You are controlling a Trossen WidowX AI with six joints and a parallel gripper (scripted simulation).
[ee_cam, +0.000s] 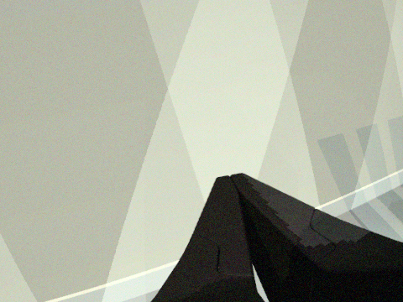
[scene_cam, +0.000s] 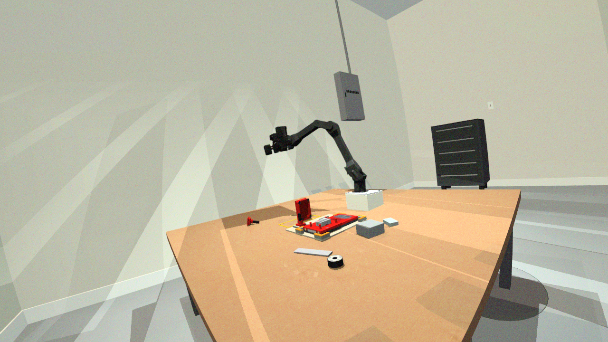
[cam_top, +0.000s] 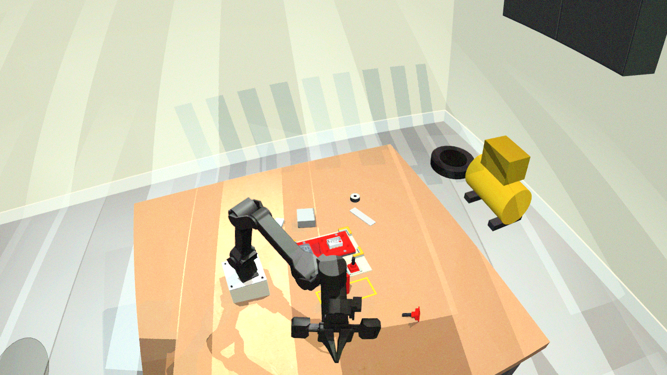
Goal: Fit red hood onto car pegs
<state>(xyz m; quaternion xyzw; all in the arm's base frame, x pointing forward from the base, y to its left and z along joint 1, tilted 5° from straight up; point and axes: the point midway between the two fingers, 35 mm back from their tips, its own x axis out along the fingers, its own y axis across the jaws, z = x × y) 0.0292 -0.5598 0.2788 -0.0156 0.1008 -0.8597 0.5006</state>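
Now: the red hood 40 cm to the left of my gripper tip, 32 cm below it and 26 cm ahead of it. Also, from my gripper tip: grey flat bar (69 cm to the left, 55 cm ahead, 37 cm below); then white jig (58 cm to the left, 36 cm below, 32 cm ahead); then grey engine block (60 cm to the left, 36 cm ahead, 35 cm below).
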